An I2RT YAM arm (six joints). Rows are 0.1 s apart.
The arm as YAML. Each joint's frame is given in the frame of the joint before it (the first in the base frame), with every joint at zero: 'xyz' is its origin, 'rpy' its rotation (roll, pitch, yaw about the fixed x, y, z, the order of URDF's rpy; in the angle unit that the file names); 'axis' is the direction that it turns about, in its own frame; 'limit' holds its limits. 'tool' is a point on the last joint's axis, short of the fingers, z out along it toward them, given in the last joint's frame.
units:
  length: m
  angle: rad
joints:
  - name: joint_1
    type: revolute
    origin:
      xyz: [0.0, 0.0, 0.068]
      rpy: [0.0, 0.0, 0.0]
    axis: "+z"
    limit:
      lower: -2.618
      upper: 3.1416
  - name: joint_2
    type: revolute
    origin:
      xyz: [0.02, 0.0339, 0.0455]
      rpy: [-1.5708, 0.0, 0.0]
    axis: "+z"
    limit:
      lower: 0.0
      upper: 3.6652
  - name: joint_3
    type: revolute
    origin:
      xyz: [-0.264, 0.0, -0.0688]
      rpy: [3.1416, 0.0, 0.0]
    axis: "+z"
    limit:
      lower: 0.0
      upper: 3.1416
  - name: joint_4
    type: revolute
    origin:
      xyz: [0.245, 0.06, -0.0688]
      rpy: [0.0, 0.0, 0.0]
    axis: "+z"
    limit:
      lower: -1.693
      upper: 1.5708
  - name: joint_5
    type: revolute
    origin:
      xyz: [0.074, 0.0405, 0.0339]
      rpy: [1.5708, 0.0, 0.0]
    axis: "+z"
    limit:
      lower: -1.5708
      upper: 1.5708
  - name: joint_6
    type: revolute
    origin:
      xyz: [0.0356, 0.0, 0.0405]
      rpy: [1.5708, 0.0, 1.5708]
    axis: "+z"
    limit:
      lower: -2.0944
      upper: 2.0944
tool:
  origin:
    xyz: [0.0, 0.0, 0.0]
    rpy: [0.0, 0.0, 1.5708]
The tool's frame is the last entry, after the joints.
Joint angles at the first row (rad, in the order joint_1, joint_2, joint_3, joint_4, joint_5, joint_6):
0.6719 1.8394 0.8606 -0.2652 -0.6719 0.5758
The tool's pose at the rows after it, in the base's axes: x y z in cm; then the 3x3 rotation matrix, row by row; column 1 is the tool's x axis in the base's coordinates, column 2 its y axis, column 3 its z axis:
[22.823 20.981 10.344], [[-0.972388 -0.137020 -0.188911], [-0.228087 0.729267 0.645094], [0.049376 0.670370 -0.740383]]
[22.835 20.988 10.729], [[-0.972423 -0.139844 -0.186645], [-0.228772 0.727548 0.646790], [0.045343 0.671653 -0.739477]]
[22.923 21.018 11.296], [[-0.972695 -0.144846 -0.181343], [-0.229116 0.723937 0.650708], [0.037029 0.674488 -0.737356]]
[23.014 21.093 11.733], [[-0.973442 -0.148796 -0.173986], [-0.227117 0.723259 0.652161], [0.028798 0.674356 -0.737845]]
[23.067 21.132 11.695], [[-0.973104 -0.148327 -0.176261], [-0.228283 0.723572 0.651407], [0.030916 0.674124 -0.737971]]
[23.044 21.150 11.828], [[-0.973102 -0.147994 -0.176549], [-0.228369 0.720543 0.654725], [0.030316 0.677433 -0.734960]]
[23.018 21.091 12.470], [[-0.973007 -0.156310 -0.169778], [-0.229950 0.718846 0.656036], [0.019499 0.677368 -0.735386]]
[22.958 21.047 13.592], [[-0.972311 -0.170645 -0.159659], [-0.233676 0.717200 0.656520], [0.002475 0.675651 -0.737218]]
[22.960 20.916 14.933], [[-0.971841 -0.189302 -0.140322], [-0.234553 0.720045 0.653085], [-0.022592 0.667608 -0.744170]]
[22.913 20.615 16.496], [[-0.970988 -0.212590 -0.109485], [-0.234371 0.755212 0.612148], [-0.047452 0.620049 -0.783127]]
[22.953 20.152 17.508], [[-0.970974 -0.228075 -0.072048], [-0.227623 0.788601 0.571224], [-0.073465 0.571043 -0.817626]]
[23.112 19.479 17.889], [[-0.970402 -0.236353 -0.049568], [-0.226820 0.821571 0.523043], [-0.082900 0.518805 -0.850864]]
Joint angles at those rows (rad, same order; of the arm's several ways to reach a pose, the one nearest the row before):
0.6718 1.8337 0.8614 -0.2684 -0.6719 0.5766
0.6718 1.8225 0.8659 -0.2804 -0.6718 0.5757
0.6708 1.8080 0.8746 -0.2955 -0.6719 0.5742
0.6712 1.7981 0.8830 -0.3057 -0.6673 0.5756
0.6711 1.8020 0.8865 -0.3082 -0.6684 0.5742
0.6717 1.7977 0.8867 -0.3086 -0.6718 0.5767
0.6711 1.7775 0.8921 -0.3276 -0.6679 0.5719
0.6719 1.7449 0.9054 -0.3640 -0.6601 0.5641
0.6701 1.7080 0.9244 -0.4090 -0.6423 0.5518
0.6693 1.6701 0.9606 -0.5023 -0.5800 0.5241
0.6628 1.6432 0.9824 -0.5640 -0.5174 0.5018
0.6476 1.6334 0.9967 -0.6204 -0.4635 0.4693

